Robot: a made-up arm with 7 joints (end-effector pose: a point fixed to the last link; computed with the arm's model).
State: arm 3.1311 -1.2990 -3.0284 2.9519 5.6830 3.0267 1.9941
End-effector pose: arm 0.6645 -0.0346 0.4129 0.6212 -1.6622 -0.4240
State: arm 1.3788 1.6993 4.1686 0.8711 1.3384 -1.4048 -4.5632
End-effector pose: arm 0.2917 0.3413 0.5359 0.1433 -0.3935 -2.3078
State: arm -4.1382 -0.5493 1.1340 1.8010 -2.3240 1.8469 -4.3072
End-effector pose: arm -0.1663 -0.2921 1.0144 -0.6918 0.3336 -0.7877
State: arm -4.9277 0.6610 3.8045 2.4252 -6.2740 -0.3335 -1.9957
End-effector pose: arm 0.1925 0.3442 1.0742 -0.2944 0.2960 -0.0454
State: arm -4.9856 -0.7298 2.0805 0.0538 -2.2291 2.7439 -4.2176
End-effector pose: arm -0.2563 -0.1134 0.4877 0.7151 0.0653 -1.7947
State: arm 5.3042 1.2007 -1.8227 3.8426 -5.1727 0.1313 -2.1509
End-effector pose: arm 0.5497 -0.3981 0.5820 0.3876 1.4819 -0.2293
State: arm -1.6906 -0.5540 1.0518 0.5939 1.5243 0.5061 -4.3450
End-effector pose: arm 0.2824 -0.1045 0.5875 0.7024 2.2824 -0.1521
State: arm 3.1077 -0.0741 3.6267 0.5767 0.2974 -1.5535 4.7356
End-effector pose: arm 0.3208 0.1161 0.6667 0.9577 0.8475 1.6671
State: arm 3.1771 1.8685 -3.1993 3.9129 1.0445 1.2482 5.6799
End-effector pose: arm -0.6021 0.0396 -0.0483 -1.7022 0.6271 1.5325
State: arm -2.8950 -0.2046 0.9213 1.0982 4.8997 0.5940 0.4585
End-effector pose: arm -0.0997 -0.3995 0.7276 1.4727 -1.2011 -0.5658
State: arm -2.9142 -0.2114 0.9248 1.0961 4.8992 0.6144 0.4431
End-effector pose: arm -0.1053 -0.3964 0.7278 1.4629 -1.2086 -0.6114
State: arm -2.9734 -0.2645 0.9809 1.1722 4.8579 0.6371 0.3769
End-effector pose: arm -0.0841 -0.4019 0.7609 1.4085 -1.0749 -0.7114
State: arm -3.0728 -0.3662 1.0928 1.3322 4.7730 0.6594 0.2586
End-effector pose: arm -0.0214 -0.4179 0.8179 1.2938 -0.8000 -0.8774
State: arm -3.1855 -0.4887 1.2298 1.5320 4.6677 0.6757 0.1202
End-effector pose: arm 0.0762 -0.4422 0.8624 1.1347 -0.4741 -1.0685
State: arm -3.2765 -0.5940 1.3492 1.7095 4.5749 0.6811 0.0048
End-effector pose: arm 0.1724 -0.4669 0.8746 0.9811 -0.2020 -1.2126
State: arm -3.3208 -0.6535 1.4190 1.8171 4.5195 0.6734 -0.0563
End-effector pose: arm 0.2335 -0.4804 0.8704 0.8874 -0.0437 -1.2693
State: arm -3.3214 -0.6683 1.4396 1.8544 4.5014 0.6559 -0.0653
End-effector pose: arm 0.2583 -0.4806 0.8688 0.8612 0.0144 -1.2554
